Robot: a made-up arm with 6 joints. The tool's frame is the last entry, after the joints.
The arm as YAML. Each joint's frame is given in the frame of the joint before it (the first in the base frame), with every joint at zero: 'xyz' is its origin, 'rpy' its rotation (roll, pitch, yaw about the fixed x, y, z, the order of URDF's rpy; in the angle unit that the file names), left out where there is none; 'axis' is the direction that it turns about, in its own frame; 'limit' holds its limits. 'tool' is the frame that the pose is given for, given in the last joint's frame.
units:
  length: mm
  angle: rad
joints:
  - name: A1
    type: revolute
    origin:
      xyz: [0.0, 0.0, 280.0]
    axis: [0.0, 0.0, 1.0]
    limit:
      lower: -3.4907
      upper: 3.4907
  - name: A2
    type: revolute
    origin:
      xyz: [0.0, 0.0, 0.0]
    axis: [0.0, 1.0, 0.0]
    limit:
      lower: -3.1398
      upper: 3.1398
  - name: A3
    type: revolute
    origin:
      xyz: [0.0, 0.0, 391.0]
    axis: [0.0, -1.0, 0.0]
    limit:
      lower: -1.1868
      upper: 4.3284
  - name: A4
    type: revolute
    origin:
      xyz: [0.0, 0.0, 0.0]
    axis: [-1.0, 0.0, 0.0]
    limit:
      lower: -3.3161
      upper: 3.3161
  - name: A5
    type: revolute
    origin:
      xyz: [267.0, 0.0, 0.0]
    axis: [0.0, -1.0, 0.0]
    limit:
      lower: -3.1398
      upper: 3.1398
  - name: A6
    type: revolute
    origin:
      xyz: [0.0, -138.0, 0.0]
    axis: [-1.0, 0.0, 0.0]
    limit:
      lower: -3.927
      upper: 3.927
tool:
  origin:
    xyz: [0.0, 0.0, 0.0]
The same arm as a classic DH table. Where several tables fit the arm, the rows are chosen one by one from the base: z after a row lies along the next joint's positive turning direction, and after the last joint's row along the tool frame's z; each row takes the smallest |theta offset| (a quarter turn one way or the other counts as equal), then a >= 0, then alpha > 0; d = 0 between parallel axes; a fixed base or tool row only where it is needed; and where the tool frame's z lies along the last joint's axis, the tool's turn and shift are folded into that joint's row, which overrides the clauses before.
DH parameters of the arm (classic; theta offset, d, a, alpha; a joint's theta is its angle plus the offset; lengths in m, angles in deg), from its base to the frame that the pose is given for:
A1: 0.00 0.2800 0.0000 -90.00
A2: -90.00 0.0000 0.3910 180.00
A3: 0.00 0.0000 0.0000 -90.00
A4: 0.00 -0.2670 0.0000 90.00
A5: 0.00 0.1380 0.0000 -90.00
A6: 90.00 0.0000 0.0000 90.00
tool (fixed): -90.00 0.0000 0.0000 0.00
Joint limits (deg, base to tool): -200.00..200.00 -179.90..179.90 -68.00..248.00 -190.00..190.00 -179.90..179.90 -225.00..225.00

